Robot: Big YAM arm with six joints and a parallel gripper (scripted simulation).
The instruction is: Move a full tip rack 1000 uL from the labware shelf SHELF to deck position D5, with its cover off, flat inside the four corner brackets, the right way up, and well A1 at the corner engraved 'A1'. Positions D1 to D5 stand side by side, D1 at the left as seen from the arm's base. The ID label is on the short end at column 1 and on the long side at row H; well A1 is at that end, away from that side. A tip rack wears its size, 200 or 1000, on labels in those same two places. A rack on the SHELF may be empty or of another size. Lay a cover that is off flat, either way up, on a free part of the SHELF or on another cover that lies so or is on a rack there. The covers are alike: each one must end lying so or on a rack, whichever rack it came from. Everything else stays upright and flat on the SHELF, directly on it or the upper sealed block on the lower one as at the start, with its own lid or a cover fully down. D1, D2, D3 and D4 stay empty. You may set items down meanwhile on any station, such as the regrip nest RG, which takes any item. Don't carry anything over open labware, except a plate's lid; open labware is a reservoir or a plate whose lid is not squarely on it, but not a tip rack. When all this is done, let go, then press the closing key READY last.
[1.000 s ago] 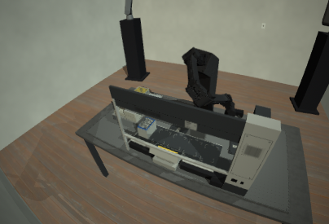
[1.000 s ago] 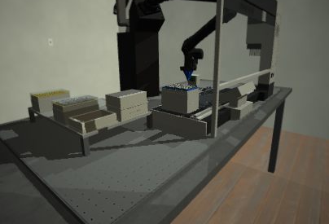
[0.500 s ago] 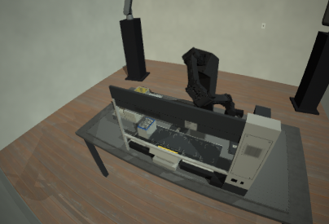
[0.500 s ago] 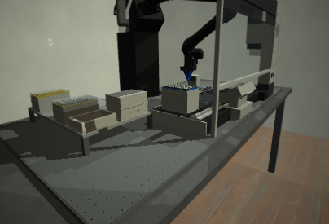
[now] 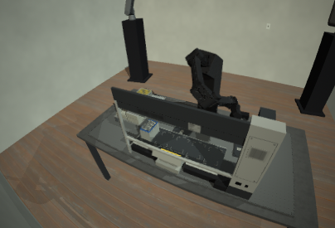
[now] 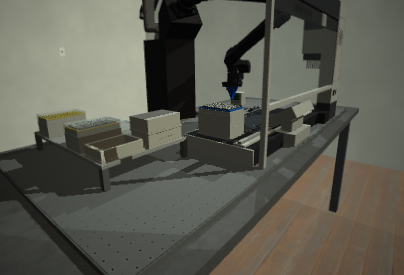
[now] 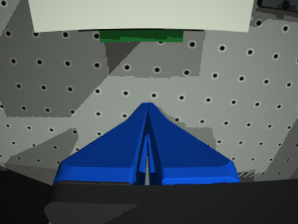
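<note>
The green-faced box lies 5 cm to the left of my hand. The rest, counted from my hand: dark gantry beam (45 cm ahead, 34 cm to the right, 43 cm above); then shelf label (5 cm behind, 66 cm to the right, 8 cm below); then tip rack (23 cm ahead, 59 cm to the right, 4 cm above).
</note>
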